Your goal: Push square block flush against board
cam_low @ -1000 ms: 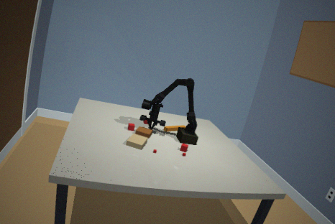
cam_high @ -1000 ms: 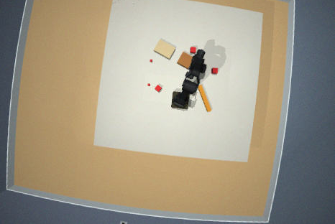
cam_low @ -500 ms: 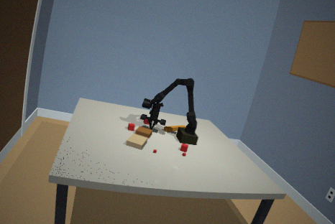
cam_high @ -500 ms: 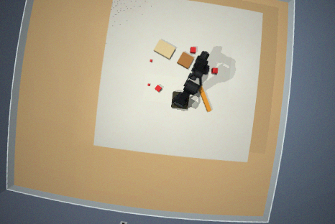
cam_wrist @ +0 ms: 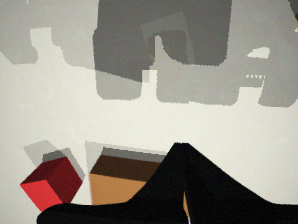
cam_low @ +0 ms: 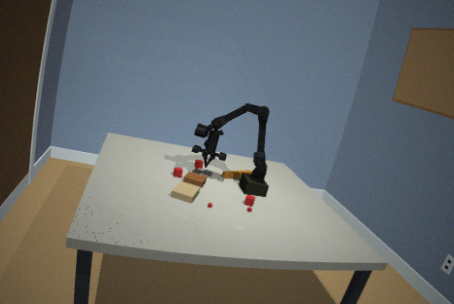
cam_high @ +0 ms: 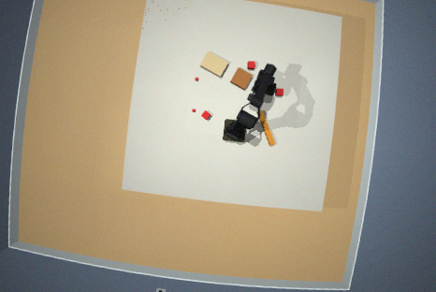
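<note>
Now: the square brown block 50 mm ahead of my gripper tip, 100 mm to the left of it and 40 mm below it. From my gripper tip the other things lie so: orange board (210 mm behind, 120 mm to the right, 40 mm below); then cream board (100 mm ahead, 280 mm to the left, 40 mm below).
</note>
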